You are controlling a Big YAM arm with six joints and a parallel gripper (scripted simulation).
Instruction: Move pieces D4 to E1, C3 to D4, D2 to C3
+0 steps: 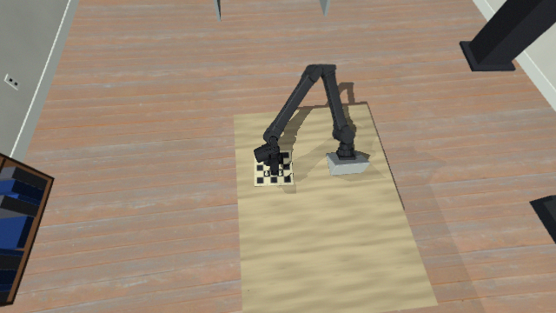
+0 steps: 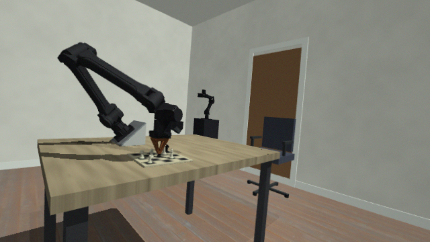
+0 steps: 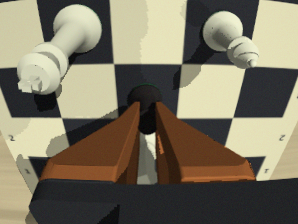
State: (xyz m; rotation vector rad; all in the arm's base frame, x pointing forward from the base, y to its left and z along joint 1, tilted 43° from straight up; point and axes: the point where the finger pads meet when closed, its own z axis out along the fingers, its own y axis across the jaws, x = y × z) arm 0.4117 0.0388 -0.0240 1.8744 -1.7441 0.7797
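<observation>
The black pawn lies 10 mm below my hand. Round my hand: small chessboard (30 mm below).
</observation>
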